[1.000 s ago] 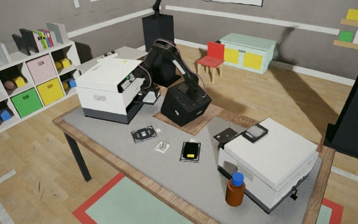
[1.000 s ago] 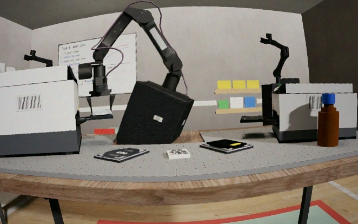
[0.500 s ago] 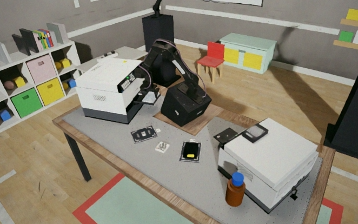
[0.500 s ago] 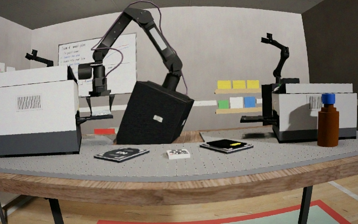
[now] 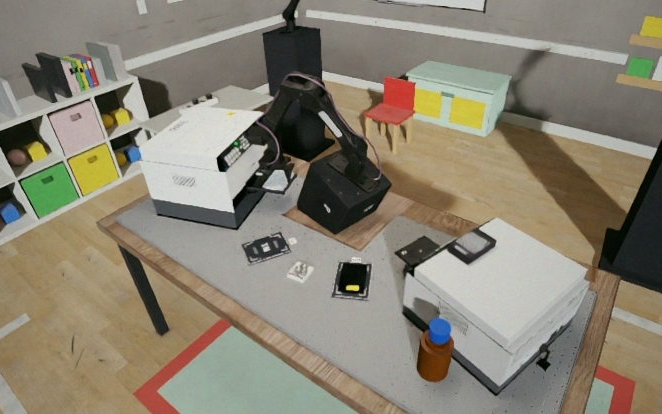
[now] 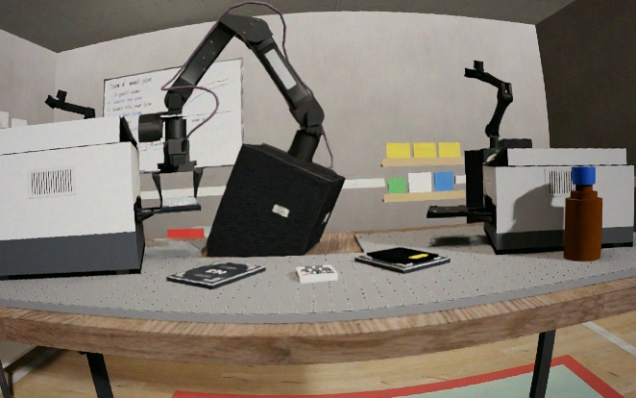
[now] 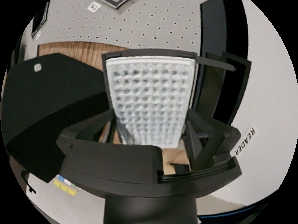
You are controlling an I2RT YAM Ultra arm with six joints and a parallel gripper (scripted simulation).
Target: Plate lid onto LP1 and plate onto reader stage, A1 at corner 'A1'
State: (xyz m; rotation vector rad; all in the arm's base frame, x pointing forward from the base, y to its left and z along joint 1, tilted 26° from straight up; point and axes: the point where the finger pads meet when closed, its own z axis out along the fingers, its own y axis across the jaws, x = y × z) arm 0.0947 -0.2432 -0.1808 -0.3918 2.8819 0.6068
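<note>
Right now the white well plate is right at my hand. Round my hand: black lid 490 mm to the left, 210 mm ahead, 120 mm below; capped bottle 840 mm to the left, 380 mm ahead, 20 mm below.
</note>
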